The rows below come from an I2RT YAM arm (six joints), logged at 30 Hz.
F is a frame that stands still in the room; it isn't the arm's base.
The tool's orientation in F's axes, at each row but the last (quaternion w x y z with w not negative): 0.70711, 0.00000, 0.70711, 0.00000; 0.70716, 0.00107, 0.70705, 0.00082; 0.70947, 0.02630, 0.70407, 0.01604; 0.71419, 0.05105, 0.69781, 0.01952; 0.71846, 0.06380, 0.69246, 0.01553; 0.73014, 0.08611, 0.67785, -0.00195
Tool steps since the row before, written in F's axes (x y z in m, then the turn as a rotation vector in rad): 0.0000, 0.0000, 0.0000, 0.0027, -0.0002, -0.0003; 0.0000, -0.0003, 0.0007, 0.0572, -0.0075, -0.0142; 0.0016, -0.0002, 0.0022, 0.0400, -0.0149, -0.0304; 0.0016, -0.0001, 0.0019, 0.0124, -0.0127, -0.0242; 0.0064, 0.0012, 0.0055, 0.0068, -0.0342, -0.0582; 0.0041, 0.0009, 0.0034, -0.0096, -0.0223, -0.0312
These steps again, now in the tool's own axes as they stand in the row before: 0.0000, 0.0000, 0.0000, 0.0003, -0.0002, 0.0027; -0.0007, -0.0003, 0.0000, 0.0142, -0.0075, 0.0572; -0.0022, 0.0000, 0.0016, 0.0298, -0.0161, 0.0400; -0.0019, 0.0002, 0.0016, 0.0231, -0.0145, 0.0125; -0.0051, 0.0022, 0.0065, 0.0543, -0.0400, 0.0073; -0.0029, 0.0018, 0.0042, 0.0276, -0.0270, -0.0087
